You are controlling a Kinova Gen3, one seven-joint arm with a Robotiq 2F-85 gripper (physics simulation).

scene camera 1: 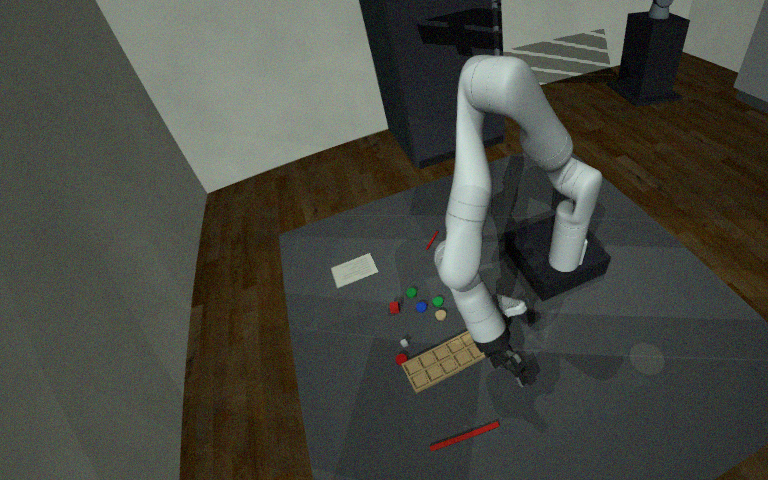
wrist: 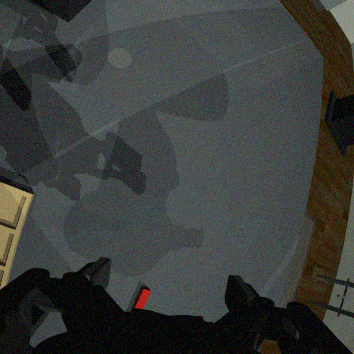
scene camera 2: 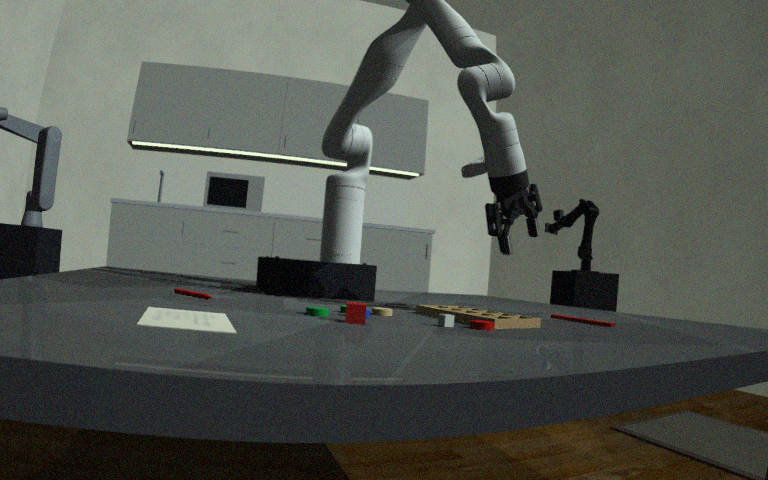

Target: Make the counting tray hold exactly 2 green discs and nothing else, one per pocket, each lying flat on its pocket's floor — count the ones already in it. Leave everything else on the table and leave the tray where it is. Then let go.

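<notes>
One green disc (scene camera 1: 411,292) (scene camera 2: 317,311) and a second green disc (scene camera 1: 437,301) (scene camera 2: 343,309) lie on the table, apart; the red cube partly hides the second in scene camera 2. The wooden counting tray (scene camera 1: 447,375) (scene camera 2: 518,323) (wrist: 20,231) has two rows of pockets. The pockets that show in scene camera 1 look empty; the arm hides its right end there. My gripper (scene camera 1: 521,378) (scene camera 2: 518,242) (wrist: 167,280) is open and empty, high above the table beyond the tray's right end.
A blue disc (scene camera 1: 421,306), tan disc (scene camera 1: 440,314) (scene camera 2: 382,311) and red cube (scene camera 1: 394,307) (scene camera 2: 355,313) lie near the green discs. A white cube (scene camera 1: 404,342) (scene camera 2: 446,320) and red disc (scene camera 1: 401,358) (scene camera 2: 481,324) are by the tray's left end. A red bar (scene camera 1: 464,436) (wrist: 143,298) lies in front.
</notes>
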